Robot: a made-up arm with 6 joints.
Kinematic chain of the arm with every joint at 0, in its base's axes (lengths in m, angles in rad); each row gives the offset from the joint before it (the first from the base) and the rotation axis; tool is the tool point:
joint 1: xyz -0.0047 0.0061 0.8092 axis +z
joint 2: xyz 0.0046 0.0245 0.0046 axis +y
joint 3: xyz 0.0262 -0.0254 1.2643 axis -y
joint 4: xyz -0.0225 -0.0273 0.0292 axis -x
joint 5: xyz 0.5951 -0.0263 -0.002 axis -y
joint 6: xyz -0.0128 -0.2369 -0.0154 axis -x
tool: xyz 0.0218 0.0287 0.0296
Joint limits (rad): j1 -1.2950..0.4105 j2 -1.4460..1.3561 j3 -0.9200..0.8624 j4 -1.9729..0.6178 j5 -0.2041..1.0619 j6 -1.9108..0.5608
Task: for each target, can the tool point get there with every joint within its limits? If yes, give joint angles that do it. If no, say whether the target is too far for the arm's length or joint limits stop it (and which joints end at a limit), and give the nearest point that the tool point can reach.
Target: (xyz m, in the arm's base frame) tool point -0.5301 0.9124 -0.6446
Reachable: no: joint limits stop it (at a limit: joint 2, joint 3, joint 5) | nearest point -0.3177 0.5460 1.0523 | short by 1.749 m
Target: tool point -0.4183 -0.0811 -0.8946
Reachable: no: joint limits stop it (at a limit: joint 1, joint 2, joint 6) | nearest point 0.1019 -0.8988 0.5278 | short by 1.721 m
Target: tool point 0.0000 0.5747 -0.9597
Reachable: no: joint limits stop it (at a limit: joint 1, joint 2, joint 4, joint 5, joint 6) | nearest point 0.8405 0.4736 0.4930 | short by 1.681 m
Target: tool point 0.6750 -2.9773 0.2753
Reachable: no: too far | nearest point 0.4022 -1.7798 0.8085 | short by 1.339 m
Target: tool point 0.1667 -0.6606 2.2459
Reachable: yes | joints -1.0014 0.0489 0.5518 -0.7529 0.3859 -0.1459
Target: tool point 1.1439 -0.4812 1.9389
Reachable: yes | joints -0.1693 0.5112 0.5697 -0.2010 0.4557 -0.6635
